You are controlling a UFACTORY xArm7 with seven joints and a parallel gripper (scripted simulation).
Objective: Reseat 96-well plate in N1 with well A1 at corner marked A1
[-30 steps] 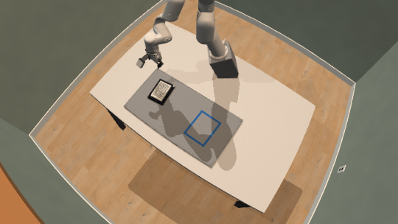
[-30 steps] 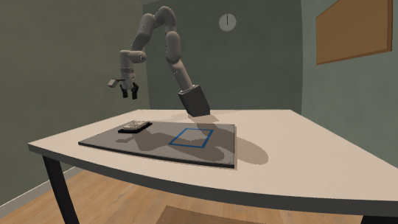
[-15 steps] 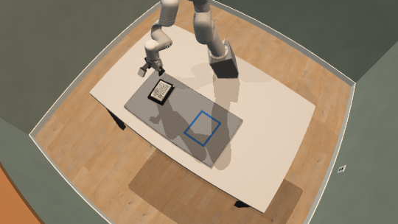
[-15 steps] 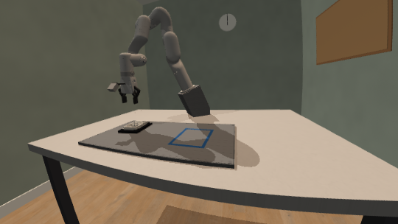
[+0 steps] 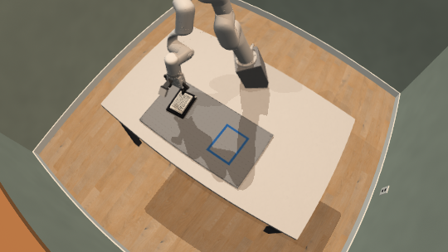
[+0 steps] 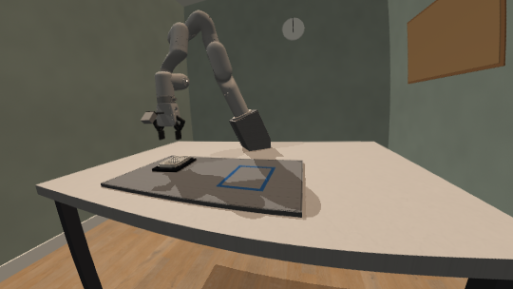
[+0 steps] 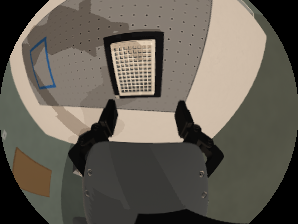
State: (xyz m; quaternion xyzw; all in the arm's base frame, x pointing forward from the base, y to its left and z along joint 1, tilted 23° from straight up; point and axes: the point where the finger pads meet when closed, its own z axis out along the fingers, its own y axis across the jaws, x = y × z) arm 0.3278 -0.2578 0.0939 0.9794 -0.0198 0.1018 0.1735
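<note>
Right now the white 96-well plate is 110 mm below my hand, 20 mm to the left of it and 20 mm ahead of it. From my hand the other things lie so: black plate nest N1: 120 mm below, 20 mm to the left, 20 mm ahead.
</note>
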